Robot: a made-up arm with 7 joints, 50 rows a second.
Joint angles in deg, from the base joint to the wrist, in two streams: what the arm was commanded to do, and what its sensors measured. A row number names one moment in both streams.
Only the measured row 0 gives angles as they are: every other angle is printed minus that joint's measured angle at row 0.
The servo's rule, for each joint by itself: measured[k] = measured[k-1] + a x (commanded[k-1-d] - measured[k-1]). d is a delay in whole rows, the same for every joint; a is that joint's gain. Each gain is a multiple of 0.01, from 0.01 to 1. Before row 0 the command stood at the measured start. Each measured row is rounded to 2 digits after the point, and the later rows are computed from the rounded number. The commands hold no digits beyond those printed.
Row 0, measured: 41.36 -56.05 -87.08 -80.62 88.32 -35.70 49.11
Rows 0 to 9, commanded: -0.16 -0.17 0.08 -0.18 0.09 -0.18 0.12; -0.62 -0.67 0.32 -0.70 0.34 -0.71 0.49; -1.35 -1.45 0.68 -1.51 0.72 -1.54 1.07; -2.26 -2.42 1.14 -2.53 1.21 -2.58 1.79; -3.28 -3.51 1.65 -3.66 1.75 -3.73 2.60; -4.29 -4.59 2.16 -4.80 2.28 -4.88 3.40; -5.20 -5.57 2.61 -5.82 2.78 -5.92 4.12; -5.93 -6.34 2.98 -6.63 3.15 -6.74 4.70; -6.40 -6.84 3.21 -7.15 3.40 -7.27 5.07; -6.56 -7.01 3.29 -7.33 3.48 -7.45 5.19
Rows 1 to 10, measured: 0.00 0.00 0.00 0.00 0.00 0.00 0.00; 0.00 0.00 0.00 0.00 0.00 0.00 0.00; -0.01 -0.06 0.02 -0.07 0.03 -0.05 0.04; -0.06 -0.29 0.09 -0.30 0.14 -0.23 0.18; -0.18 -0.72 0.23 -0.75 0.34 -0.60 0.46; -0.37 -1.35 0.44 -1.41 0.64 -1.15 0.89; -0.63 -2.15 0.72 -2.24 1.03 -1.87 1.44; -0.96 -3.05 1.05 -3.19 1.47 -2.71 2.07; -1.34 -3.98 1.41 -4.16 1.93 -3.61 2.73; -1.75 -4.85 1.77 -5.07 2.36 -4.49 3.36
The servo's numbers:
d 2
a 0.09 0.37 0.23 0.37 0.35 0.28 0.32

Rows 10 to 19, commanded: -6.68 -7.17 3.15 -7.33 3.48 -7.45 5.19; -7.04 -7.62 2.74 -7.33 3.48 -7.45 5.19; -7.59 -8.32 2.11 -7.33 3.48 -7.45 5.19; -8.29 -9.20 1.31 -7.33 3.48 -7.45 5.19; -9.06 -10.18 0.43 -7.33 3.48 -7.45 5.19; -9.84 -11.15 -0.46 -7.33 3.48 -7.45 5.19; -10.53 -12.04 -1.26 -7.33 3.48 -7.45 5.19; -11.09 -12.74 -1.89 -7.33 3.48 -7.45 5.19; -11.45 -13.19 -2.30 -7.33 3.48 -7.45 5.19; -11.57 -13.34 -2.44 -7.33 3.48 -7.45 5.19
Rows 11 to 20, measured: -2.17 -5.59 2.10 -5.84 2.72 -5.27 3.91; -2.57 -6.12 2.37 -6.39 2.99 -5.88 4.32; -2.94 -6.51 2.55 -6.74 3.16 -6.32 4.60; -3.31 -6.92 2.59 -6.96 3.27 -6.64 4.79; -3.70 -7.44 2.48 -7.10 3.34 -6.87 4.92; -4.11 -8.09 2.21 -7.19 3.39 -7.03 5.01; -4.56 -8.86 1.80 -7.24 3.42 -7.15 5.07; -5.04 -9.71 1.28 -7.27 3.44 -7.23 5.11; -5.53 -10.57 0.70 -7.29 3.45 -7.29 5.14; -6.03 -11.37 0.10 -7.30 3.46 -7.33 5.16
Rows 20 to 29, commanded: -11.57 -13.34 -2.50 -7.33 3.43 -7.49 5.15; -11.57 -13.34 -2.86 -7.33 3.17 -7.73 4.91; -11.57 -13.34 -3.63 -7.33 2.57 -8.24 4.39; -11.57 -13.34 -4.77 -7.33 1.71 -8.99 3.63; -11.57 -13.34 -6.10 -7.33 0.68 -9.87 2.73; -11.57 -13.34 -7.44 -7.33 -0.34 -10.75 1.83; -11.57 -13.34 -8.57 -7.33 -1.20 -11.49 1.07; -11.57 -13.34 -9.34 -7.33 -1.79 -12.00 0.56; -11.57 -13.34 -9.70 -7.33 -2.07 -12.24 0.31; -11.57 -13.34 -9.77 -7.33 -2.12 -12.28 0.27
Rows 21 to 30, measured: -6.52 -12.04 -0.45 -7.31 3.47 -7.36 5.17; -6.97 -12.52 -0.91 -7.32 3.47 -7.39 5.18; -7.38 -12.82 -1.28 -7.32 3.46 -7.42 5.17; -7.76 -13.01 -1.64 -7.32 3.36 -7.51 5.09; -8.10 -13.13 -2.10 -7.32 3.08 -7.71 4.87; -8.41 -13.21 -2.71 -7.32 2.60 -8.07 4.47; -8.69 -13.26 -3.49 -7.32 1.93 -8.57 3.91; -8.95 -13.29 -4.40 -7.32 1.14 -9.18 3.24; -9.19 -13.31 -5.36 -7.32 0.32 -9.83 2.55; -9.40 -13.32 -6.28 -7.32 -0.42 -10.44 1.91
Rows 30 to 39, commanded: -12.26 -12.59 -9.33 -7.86 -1.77 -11.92 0.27; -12.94 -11.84 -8.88 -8.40 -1.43 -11.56 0.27; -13.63 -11.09 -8.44 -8.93 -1.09 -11.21 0.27; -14.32 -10.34 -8.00 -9.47 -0.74 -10.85 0.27; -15.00 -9.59 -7.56 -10.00 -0.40 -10.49 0.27; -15.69 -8.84 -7.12 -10.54 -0.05 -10.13 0.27; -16.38 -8.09 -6.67 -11.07 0.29 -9.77 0.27; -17.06 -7.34 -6.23 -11.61 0.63 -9.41 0.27; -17.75 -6.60 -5.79 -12.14 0.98 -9.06 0.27; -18.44 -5.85 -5.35 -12.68 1.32 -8.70 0.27
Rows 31 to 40, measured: -9.60 -13.33 -7.07 -7.32 -1.00 -10.94 1.40; -9.78 -13.33 -7.69 -7.32 -1.39 -11.32 1.04; -10.00 -13.06 -8.07 -7.52 -1.52 -11.49 0.79; -10.26 -12.61 -8.26 -7.85 -1.49 -11.51 0.62; -10.56 -12.05 -8.30 -8.25 -1.35 -11.43 0.51; -10.90 -11.42 -8.23 -8.70 -1.14 -11.27 0.43; -11.27 -10.74 -8.08 -9.18 -0.88 -11.05 0.38; -11.67 -10.04 -7.86 -9.68 -0.59 -10.79 0.34; -12.09 -9.32 -7.59 -10.19 -0.28 -10.50 0.32; -12.54 -8.59 -7.28 -10.72 0.04 -10.19 0.30
